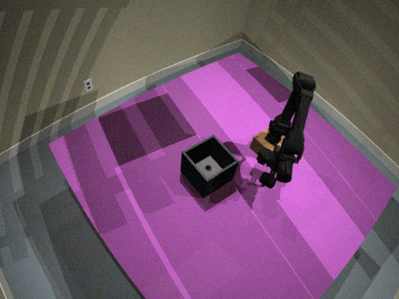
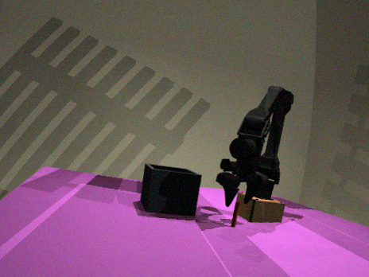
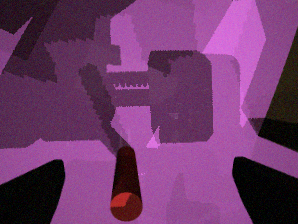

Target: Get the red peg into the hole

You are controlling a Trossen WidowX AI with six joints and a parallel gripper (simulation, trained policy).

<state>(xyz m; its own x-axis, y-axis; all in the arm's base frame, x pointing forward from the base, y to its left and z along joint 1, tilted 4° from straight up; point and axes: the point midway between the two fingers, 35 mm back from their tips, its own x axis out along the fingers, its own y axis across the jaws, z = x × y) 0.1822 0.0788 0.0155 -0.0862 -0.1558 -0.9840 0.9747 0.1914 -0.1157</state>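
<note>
The red peg lies 1 cm ahead of my gripper tip, 1 cm to the left of it and 3 cm below it. Also, from my gripper tip: grey plate (13 cm ahead, 20 cm to the right, 2 cm below).
</note>
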